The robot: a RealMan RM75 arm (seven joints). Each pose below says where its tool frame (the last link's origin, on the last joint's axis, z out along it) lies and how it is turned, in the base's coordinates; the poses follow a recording.
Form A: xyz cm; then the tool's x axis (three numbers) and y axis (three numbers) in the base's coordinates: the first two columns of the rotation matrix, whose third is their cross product.
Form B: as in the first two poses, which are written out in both.
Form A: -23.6, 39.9, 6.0, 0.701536, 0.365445, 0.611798, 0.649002, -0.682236, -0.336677
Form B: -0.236, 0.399, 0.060, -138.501, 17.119, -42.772
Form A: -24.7, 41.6, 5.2, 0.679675, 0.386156, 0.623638, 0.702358, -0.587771, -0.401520
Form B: -0.247, 0.416, 0.052, -133.333, 12.211, -45.940
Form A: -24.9, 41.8, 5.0, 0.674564, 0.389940, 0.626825, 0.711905, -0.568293, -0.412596
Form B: -0.249, 0.418, 0.050, -132.371, 11.264, -46.543
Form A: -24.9, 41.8, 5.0, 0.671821, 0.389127, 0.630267, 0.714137, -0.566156, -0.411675
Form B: -0.249, 0.418, 0.050, -132.172, 11.340, -46.749
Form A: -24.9, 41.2, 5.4, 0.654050, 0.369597, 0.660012, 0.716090, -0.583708, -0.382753
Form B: -0.249, 0.412, 0.054, -131.801, 14.110, -47.593
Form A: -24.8, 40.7, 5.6, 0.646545, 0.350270, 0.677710, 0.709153, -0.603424, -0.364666
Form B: -0.248, 0.407, 0.056, -131.712, 16.333, -47.644
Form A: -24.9, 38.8, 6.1, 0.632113, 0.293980, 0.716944, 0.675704, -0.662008, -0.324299
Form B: -0.249, 0.388, 0.061, -131.831, 22.289, -46.909
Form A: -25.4, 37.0, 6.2, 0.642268, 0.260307, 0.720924, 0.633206, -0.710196, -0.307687
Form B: -0.254, 0.370, 0.062, -133.511, 25.588, -44.593
